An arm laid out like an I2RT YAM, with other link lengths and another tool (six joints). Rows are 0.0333 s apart.
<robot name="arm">
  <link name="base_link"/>
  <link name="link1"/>
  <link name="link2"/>
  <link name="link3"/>
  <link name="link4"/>
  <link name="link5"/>
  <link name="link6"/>
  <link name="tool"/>
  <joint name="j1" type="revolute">
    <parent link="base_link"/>
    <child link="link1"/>
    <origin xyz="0 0 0.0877"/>
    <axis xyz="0 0 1"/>
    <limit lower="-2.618" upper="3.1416"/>
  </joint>
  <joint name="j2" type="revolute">
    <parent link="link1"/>
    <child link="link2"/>
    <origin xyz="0.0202 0.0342 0.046" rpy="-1.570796 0 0"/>
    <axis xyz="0 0 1"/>
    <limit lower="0" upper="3.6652"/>
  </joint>
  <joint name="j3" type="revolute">
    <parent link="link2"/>
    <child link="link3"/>
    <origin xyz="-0.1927 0 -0.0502" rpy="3.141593 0 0"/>
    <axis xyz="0 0 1"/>
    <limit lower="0" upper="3.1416"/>
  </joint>
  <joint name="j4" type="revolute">
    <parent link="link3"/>
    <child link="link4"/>
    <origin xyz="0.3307 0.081 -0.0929"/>
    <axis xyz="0 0 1"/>
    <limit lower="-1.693" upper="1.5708"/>
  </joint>
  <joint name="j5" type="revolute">
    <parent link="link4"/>
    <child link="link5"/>
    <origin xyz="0.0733 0.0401 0.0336" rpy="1.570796 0 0"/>
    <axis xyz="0 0 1"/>
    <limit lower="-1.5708" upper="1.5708"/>
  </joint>
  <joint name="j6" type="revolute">
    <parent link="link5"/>
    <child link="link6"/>
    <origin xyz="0.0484 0 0.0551" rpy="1.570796 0 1.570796"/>
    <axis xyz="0 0 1"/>
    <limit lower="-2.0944" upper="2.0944"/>
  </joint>
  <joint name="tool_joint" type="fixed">
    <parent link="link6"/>
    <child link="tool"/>
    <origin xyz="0.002 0.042 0.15" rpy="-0.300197 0 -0.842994"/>
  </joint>
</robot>
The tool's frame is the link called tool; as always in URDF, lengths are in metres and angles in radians.
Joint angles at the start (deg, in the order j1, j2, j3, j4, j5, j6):
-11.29 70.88 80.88 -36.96 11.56 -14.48
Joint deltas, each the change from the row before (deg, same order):
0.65 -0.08 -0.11 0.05 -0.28 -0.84
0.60 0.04 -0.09 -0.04 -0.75 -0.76
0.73 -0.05 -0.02 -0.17 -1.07 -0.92
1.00 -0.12 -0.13 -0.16 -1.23 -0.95
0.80 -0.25 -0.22 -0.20 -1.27 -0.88
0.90 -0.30 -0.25 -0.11 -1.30 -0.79
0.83 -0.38 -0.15 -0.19 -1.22 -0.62
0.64 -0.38 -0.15 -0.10 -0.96 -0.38
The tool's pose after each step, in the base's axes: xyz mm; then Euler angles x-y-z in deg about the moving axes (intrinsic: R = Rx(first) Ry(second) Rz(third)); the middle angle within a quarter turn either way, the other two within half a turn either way. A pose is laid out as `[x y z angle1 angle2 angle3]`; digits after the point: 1 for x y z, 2 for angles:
[470.3 -96.8 283.5 132.09 39.38 71.73]
[472.2 -90.0 282.1 132.96 40.31 69.97]
[473.9 -81.0 281.5 134.17 41.59 67.72]
[475.8 -69.3 280.5 135.80 43.13 64.97]
[476.7 -58.9 279.6 137.49 44.50 62.32]
[477.5 -47.5 279.1 139.34 45.99 59.61]
[477.6 -36.7 279.9 141.16 47.38 57.13]
[477.4 -28.3 281.1 142.64 48.50 55.28]

